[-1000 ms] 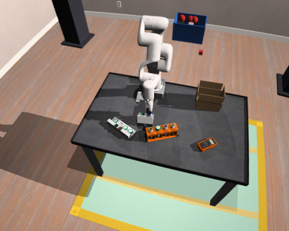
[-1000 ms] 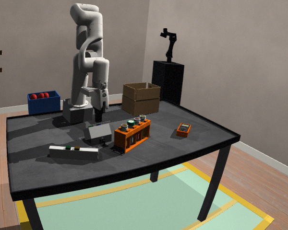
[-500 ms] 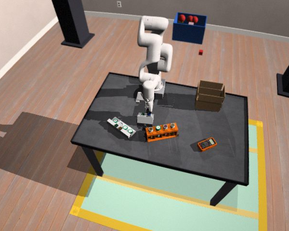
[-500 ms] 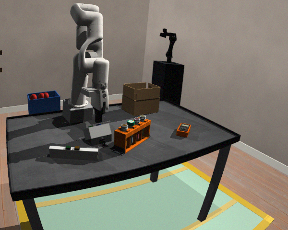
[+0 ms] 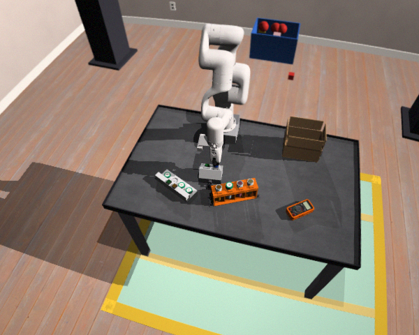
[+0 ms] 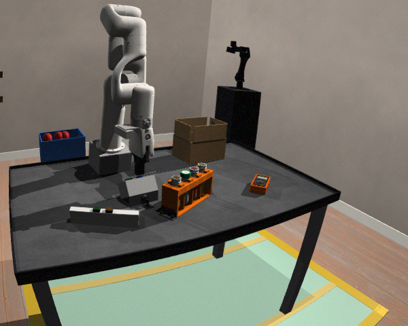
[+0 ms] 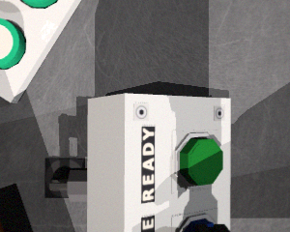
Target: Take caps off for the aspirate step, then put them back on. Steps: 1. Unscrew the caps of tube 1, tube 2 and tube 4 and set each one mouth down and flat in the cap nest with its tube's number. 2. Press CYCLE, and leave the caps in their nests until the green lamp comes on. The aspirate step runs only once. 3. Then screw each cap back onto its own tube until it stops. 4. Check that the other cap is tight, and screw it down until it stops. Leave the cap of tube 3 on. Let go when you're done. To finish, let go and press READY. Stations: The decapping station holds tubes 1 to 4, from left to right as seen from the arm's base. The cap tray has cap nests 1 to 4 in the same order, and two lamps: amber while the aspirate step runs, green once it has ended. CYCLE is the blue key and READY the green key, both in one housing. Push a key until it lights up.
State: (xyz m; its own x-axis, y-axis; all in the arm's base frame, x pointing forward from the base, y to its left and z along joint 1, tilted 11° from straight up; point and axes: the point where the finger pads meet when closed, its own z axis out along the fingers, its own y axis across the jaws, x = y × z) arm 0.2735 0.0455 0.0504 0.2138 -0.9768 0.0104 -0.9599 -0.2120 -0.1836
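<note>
The blue key is 30 mm below my hand. Also, from my hand: green key 40 mm to the right, 30 mm below, 10 mm ahead; then table's front edge 330 mm ahead, 150 mm to the left, 90 mm below; then grey key housing 40 mm below, 20 mm to the right, 20 mm ahead.
</note>
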